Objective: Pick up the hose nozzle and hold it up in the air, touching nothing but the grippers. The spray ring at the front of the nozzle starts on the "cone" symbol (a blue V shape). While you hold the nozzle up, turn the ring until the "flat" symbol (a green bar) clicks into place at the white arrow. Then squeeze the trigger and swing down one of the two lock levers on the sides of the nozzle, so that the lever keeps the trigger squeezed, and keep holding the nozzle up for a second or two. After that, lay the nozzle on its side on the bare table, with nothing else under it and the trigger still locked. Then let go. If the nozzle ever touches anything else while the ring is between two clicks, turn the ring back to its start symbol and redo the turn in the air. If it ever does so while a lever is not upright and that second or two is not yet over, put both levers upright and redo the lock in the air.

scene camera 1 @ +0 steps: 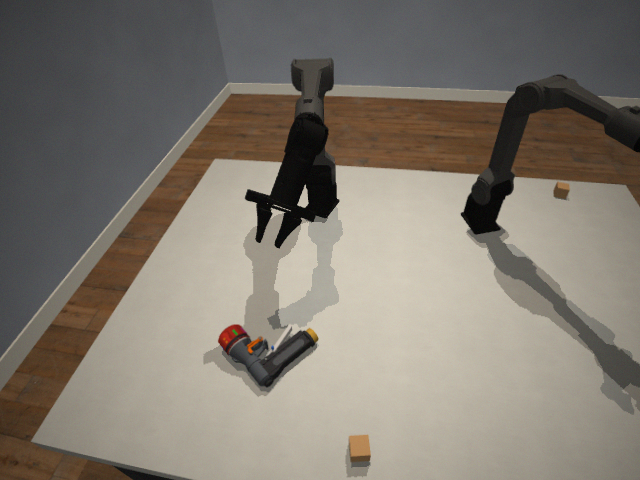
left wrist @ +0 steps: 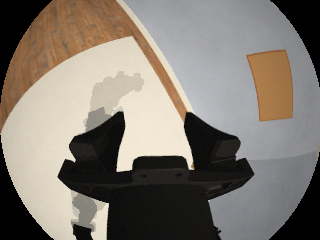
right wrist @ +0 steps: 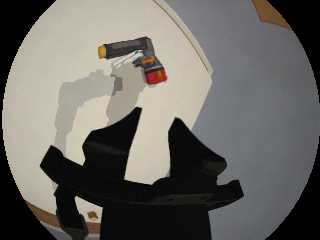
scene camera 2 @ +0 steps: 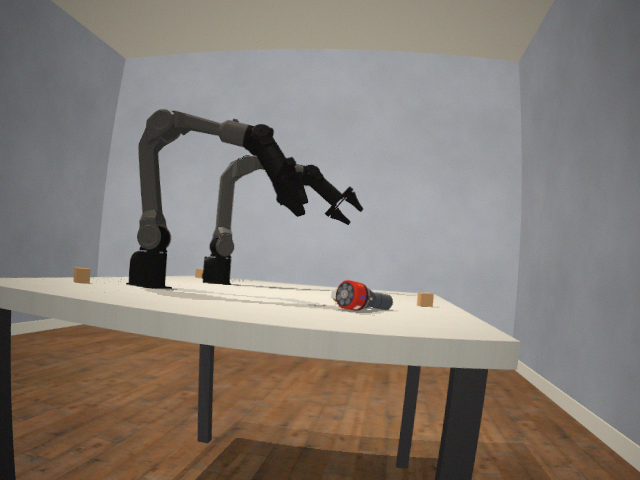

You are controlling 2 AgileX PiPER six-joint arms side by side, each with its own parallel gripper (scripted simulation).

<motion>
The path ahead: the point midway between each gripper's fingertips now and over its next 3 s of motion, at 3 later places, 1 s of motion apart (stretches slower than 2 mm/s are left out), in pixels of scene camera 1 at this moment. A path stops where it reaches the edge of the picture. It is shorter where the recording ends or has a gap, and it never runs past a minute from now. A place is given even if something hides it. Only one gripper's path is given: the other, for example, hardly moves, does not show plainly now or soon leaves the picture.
The right gripper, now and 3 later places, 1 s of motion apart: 267, 243; 261, 235; 260, 228; 259, 222
</motion>
